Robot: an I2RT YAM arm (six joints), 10 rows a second.
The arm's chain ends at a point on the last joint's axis. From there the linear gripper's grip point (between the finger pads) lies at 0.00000 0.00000 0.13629 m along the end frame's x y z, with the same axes.
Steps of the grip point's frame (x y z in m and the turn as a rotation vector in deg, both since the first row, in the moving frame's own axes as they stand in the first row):
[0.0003 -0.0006 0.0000 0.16 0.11 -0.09]
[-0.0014 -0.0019 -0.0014 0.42 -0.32 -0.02]
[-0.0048 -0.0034 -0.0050 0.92 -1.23 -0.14]
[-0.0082 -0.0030 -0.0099 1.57 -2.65 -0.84]
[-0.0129 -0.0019 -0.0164 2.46 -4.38 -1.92]
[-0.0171 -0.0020 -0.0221 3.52 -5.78 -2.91]
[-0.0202 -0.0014 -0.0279 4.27 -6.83 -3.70]
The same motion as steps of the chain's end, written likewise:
[0.0000 -0.0002 0.0000 0.16 0.11 -0.09]
[-0.0006 -0.0009 -0.0014 0.42 -0.32 -0.02]
[-0.0019 -0.0012 -0.0050 0.92 -1.23 -0.14]
[-0.0019 0.0007 -0.0097 1.57 -2.65 -0.84]
[-0.0024 0.0038 -0.0159 2.46 -4.38 -1.92]
[-0.0032 0.0060 -0.0212 3.52 -5.78 -2.91]
[-0.0037 0.0082 -0.0266 4.27 -6.83 -3.70]

